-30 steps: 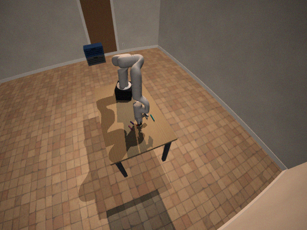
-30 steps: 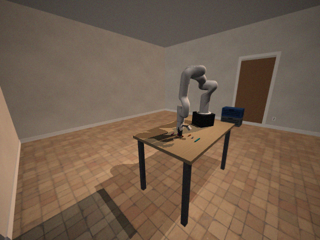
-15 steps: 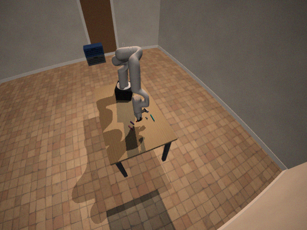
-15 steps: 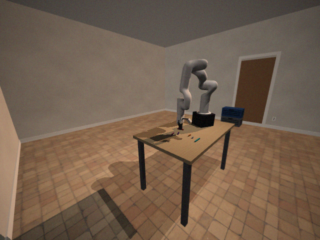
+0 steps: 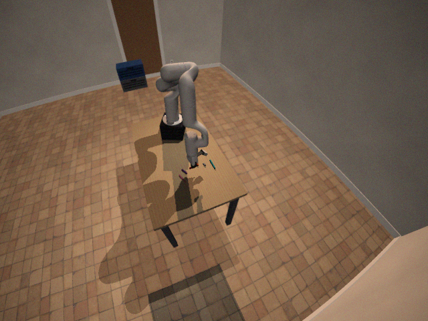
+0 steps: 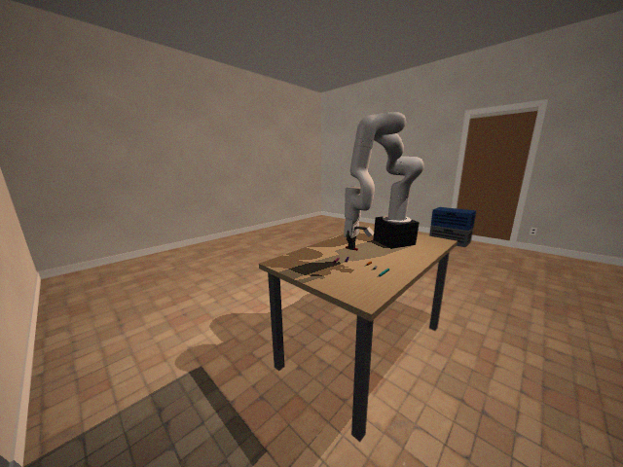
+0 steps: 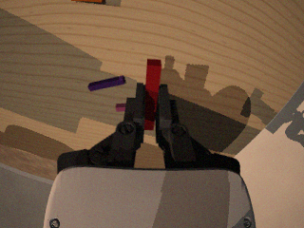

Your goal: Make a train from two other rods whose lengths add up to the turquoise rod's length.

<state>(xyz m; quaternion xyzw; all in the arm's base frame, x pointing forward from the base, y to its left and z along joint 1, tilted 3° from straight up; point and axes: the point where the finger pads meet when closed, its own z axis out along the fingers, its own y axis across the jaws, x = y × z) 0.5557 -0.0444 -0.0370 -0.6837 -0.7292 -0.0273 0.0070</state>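
My gripper is now 50 mm past the grey rod, 120 mm to the right of it and 120 mm above it. Round my hand: purple rod (60 mm behind, 60 mm to the right, 120 mm below); pink rod (100 mm to the right, 120 mm below); red rod (20 mm below).
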